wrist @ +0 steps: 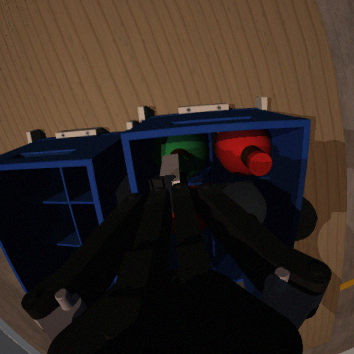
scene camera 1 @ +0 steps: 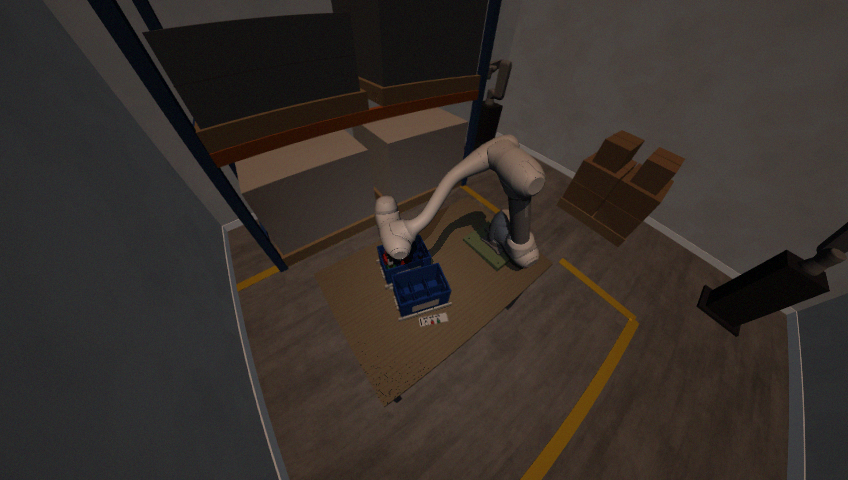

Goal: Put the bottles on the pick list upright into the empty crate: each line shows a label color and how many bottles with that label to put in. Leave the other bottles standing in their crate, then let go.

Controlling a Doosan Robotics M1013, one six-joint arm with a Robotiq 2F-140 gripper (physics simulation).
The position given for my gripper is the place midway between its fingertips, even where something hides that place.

Observation:
I see my gripper [wrist: 171,166] and a green bottle [wrist: 192,150].

